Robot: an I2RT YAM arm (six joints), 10 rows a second.
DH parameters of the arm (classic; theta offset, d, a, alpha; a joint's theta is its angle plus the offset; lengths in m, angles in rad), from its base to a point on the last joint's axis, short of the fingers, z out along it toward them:
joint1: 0 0.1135 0.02 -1.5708
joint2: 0 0 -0.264 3.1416
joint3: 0.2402 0 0.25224 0
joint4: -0.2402 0 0.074 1.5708
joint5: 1.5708 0 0 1.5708
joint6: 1.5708 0.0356 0 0
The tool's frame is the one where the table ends.
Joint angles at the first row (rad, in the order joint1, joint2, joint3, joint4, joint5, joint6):
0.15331, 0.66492, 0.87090, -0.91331, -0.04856, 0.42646
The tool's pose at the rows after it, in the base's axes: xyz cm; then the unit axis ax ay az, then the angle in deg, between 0 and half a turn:
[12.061 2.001 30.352 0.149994 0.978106 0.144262 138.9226]
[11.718 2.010 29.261 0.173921 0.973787 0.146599 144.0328]
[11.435 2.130 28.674 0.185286 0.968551 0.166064 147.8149]
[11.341 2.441 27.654 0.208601 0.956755 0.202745 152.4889]
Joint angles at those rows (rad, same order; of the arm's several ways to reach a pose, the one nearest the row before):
0.15145, 0.68342, 0.85947, -0.97703, -0.04454, 0.47382
0.15162, 0.68774, 0.83829, -1.03240, -0.06105, 0.52699
0.15043, 0.68878, 0.82611, -1.06511, -0.11043, 0.56527
0.15492, 0.69027, 0.79255, -1.07023, -0.18702, 0.64254

